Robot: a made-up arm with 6 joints.
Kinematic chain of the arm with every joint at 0, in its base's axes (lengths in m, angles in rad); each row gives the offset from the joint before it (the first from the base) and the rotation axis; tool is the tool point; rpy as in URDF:
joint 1: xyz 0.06 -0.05 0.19 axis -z
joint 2: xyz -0.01 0 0.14 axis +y
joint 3: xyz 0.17 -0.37 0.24 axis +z
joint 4: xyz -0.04 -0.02 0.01 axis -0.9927 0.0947 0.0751
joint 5: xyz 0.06 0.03 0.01 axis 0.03 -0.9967 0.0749
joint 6: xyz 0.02 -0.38 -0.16 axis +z
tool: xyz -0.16 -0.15 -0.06 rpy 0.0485 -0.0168 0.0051
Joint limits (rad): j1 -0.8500..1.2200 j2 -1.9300..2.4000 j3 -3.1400..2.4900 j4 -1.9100..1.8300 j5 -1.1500..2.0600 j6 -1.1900..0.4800
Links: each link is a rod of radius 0.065 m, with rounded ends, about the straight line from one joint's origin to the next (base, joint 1, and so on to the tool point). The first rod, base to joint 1, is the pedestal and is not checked.
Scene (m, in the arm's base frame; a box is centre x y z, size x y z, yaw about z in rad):
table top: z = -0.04
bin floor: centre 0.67 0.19 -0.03 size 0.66 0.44 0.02 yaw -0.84
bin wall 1: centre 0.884 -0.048 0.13 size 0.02 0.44 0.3 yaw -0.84
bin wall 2: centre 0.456 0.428 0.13 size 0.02 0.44 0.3 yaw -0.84
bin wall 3: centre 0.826 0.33 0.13 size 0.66 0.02 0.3 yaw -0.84
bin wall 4: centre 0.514 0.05 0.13 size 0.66 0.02 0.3 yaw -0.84
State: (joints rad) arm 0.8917 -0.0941 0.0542 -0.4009 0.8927 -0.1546
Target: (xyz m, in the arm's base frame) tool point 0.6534 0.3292 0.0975
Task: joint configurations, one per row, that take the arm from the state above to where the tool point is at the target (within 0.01 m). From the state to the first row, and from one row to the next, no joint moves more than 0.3 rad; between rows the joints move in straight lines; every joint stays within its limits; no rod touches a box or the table.
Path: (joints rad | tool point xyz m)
1: 0.7253 -0.2494 0.3484 -0.3614 1.0122 -0.0277 | -0.0458 -0.8823 0.3240
2: 0.5588 -0.4047 0.6425 -0.3220 1.1316 0.0992 | 0.2297 -0.8669 0.4941
3: 0.3924 -0.5600 0.9367 -0.2825 1.2511 0.2262 | 0.4373 -0.7057 0.6825
4: 0.2259 -0.7153 1.2309 -0.2430 1.3705 0.3531 | 0.5096 -0.4492 0.8492
5: 0.0595 -0.8706 1.5251 -0.2036 1.4900 0.4800 | 0.4246 -0.1795 0.9549
6: -0.1224 -0.6147 1.4979 -0.1978 1.4744 0.4291 | 0.5962 -0.1098 0.8300
7: -0.3043 -0.3588 1.4706 -0.1921 1.4588 0.3782 | 0.7117 0.0055 0.6686
8: -0.4862 -0.1029 1.4434 -0.1863 1.4433 0.3274 | 0.7569 0.1375 0.4833
9: -0.6681 0.1530 1.4162 -0.1806 1.4277 0.2765 | 0.7326 0.2544 0.2880
10: -0.8500 0.4090 1.3890 -0.1748 1.4121 0.2256 | 0.6534 0.3292 0.0975

